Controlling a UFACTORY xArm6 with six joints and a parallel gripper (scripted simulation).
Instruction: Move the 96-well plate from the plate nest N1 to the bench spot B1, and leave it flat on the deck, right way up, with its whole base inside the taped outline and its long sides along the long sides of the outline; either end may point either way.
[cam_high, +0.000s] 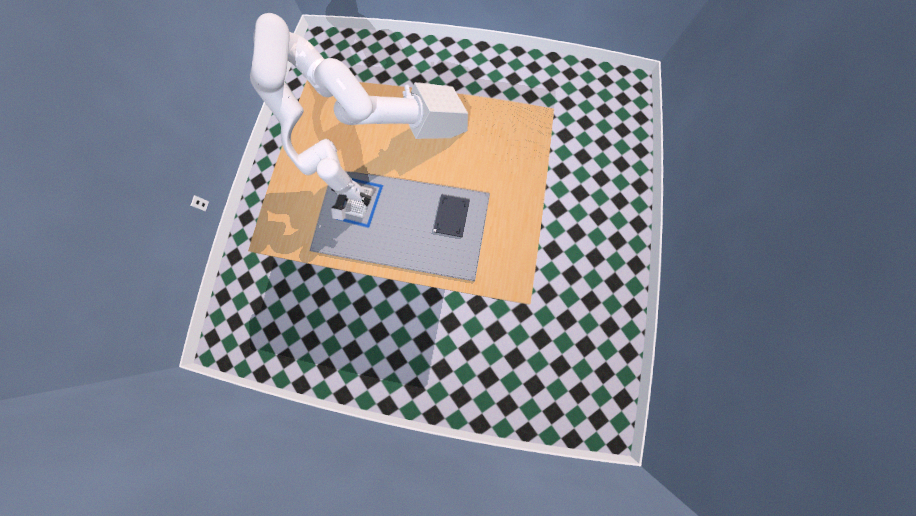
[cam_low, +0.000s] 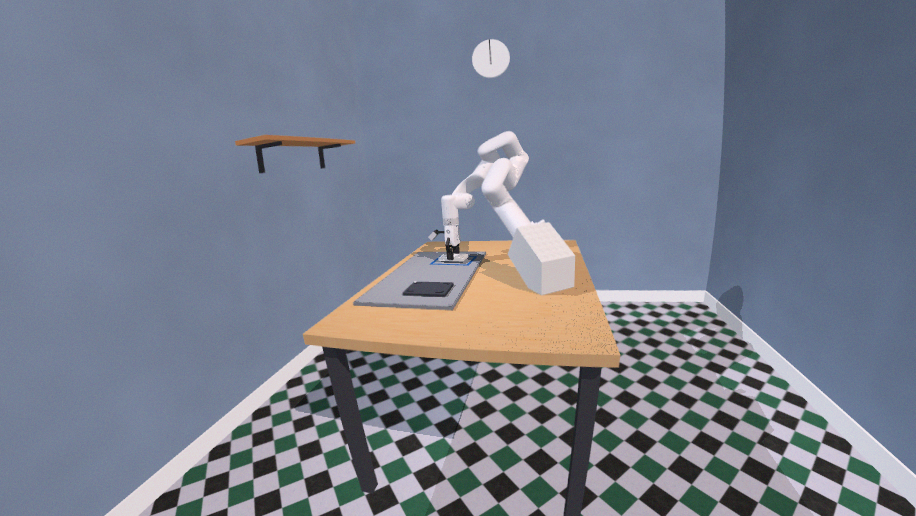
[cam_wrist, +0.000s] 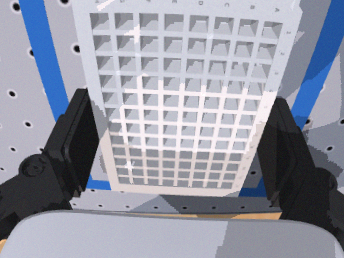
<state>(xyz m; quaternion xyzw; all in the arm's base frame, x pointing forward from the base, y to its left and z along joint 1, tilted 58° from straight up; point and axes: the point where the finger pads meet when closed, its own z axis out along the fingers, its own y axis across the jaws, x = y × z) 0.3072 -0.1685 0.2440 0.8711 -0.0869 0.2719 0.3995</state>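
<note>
The white 96-well plate lies 1 cm below my hand. The rest, counted from my hand: dark plate nest N1: 38 cm to the left, 13 cm ahead, 2 cm below.
</note>
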